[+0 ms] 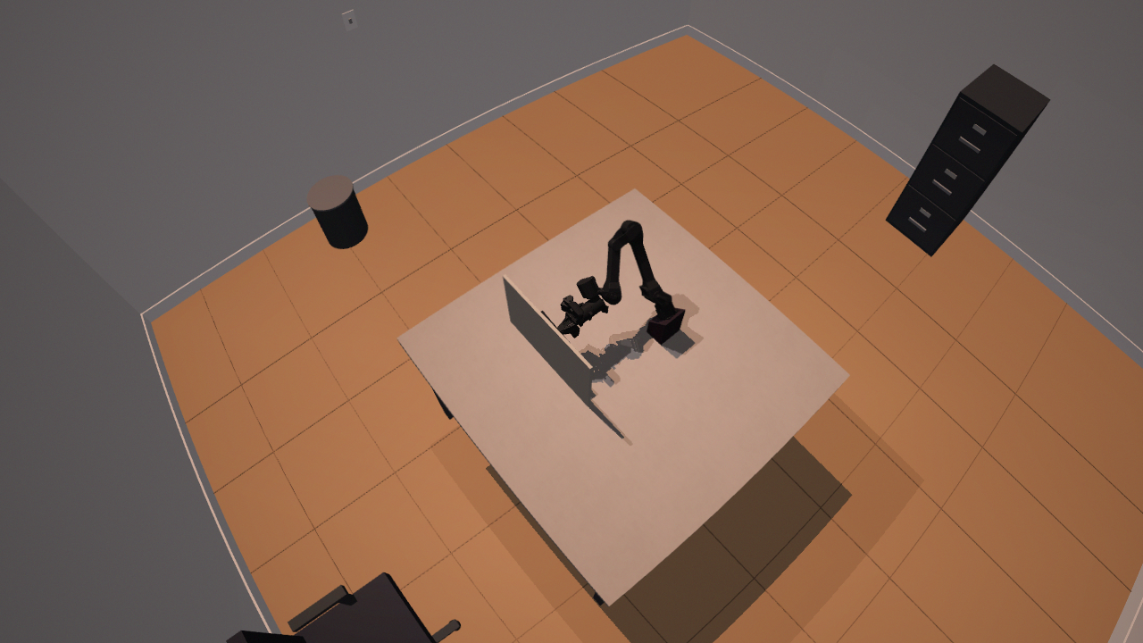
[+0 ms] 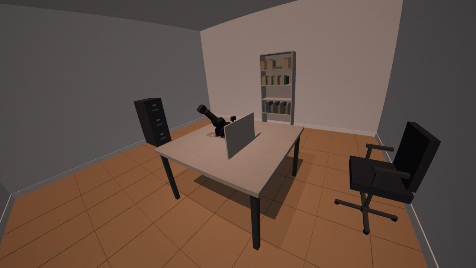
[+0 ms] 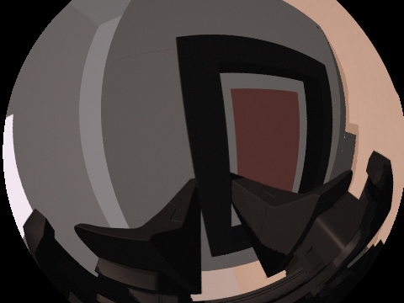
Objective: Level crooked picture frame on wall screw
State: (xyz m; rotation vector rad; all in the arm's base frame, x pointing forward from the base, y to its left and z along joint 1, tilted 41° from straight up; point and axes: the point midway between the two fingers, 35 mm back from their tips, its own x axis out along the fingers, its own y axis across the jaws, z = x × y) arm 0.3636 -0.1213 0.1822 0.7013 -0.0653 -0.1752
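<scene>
The picture frame lies 1 cm to the right of my gripper tip and 5 cm below it. The rest, counted from my gripper tip: grey wall panel 1 cm ahead, 2 cm to the right, 6 cm below.
</scene>
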